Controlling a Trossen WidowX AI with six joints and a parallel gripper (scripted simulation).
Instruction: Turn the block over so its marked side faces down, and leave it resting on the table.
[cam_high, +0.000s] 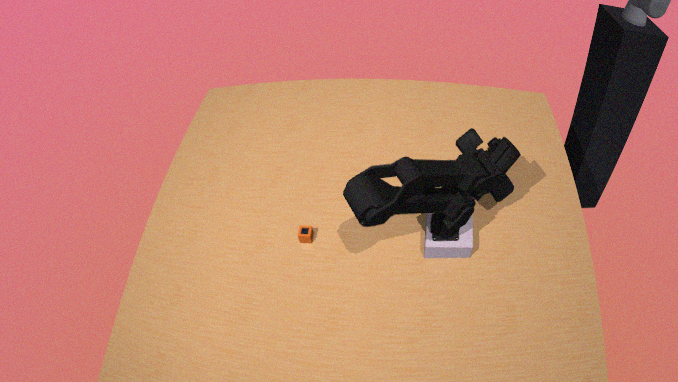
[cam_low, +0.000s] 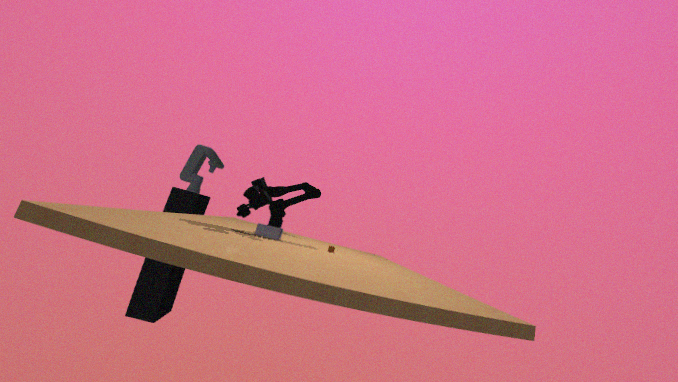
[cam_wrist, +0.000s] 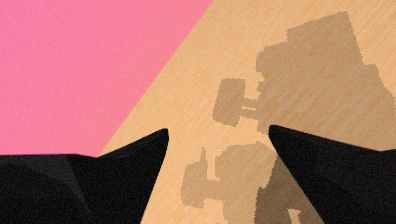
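My gripper tip is now 460 mm short of the orange block, 180 mm to the right of it and 70 mm above it.
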